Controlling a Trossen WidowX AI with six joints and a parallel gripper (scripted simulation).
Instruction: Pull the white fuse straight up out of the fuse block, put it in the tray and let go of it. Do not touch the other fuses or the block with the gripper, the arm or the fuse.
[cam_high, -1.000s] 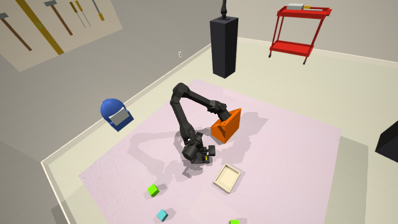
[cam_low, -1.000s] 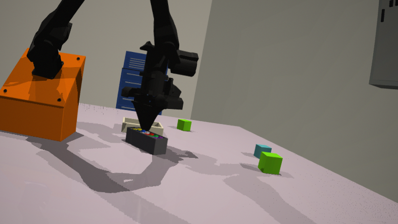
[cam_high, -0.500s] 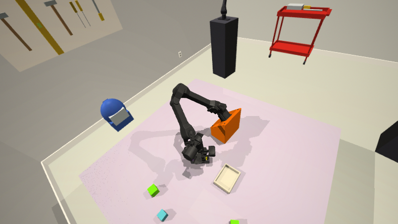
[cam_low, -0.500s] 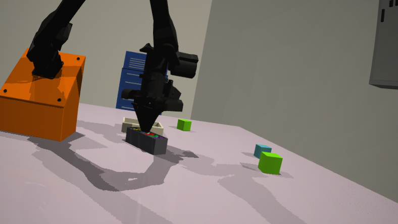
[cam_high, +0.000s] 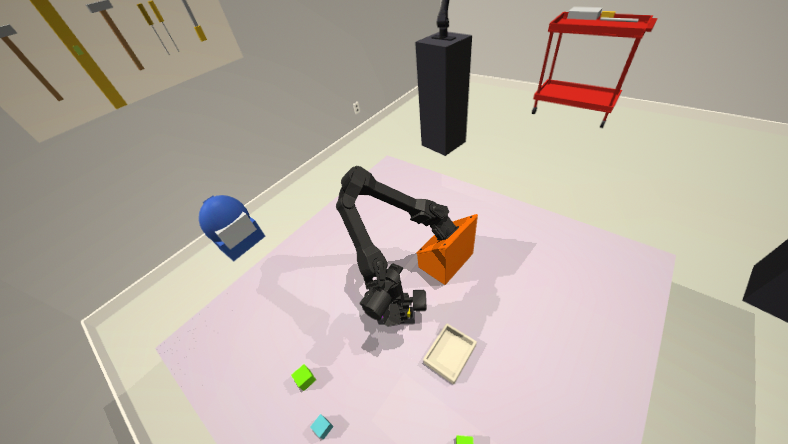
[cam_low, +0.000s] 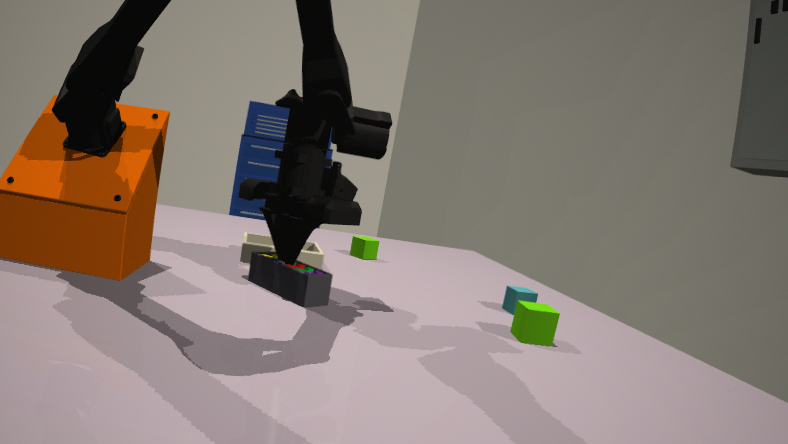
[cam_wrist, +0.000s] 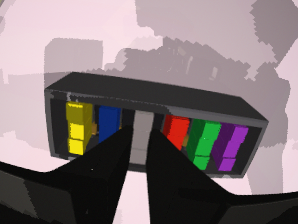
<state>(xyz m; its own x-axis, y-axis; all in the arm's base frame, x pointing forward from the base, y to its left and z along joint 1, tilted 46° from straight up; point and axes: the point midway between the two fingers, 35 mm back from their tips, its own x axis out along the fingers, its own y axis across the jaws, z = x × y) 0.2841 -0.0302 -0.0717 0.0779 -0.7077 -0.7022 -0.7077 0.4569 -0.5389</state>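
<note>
My gripper tip is 1 cm past the blue fuse, 1 cm to the right of it and 1 cm above it. The rest, counted from my gripper tip: yellow fuse: 2 cm behind, 2 cm to the left, 1 cm below; white fuse: 1 cm below; red fuse: 1 cm ahead, 1 cm to the right, 1 cm below.
</note>
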